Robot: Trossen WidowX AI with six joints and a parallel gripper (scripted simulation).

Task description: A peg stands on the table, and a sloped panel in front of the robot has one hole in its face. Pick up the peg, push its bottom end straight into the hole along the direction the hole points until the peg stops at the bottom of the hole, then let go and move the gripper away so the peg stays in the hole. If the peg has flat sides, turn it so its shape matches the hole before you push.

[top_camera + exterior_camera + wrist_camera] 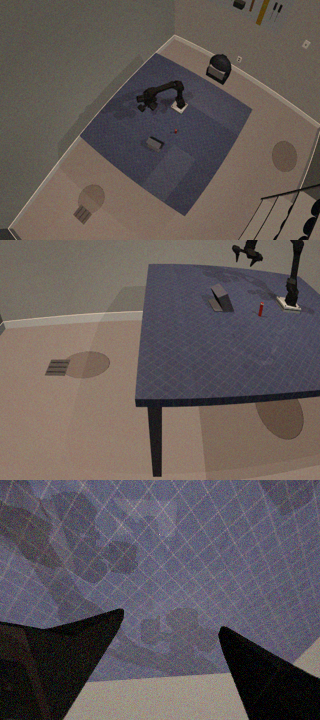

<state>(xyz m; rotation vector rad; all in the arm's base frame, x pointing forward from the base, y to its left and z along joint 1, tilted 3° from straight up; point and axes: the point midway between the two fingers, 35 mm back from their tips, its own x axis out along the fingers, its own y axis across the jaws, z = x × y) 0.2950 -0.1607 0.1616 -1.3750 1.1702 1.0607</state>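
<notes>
My gripper tip is now 31 cm to the right of the red peg, 12 cm above it and 6 cm past it. From my gripper tip the other things lie so: grey sloped panel (25 cm to the left, 14 cm below, 14 cm ahead).
</notes>
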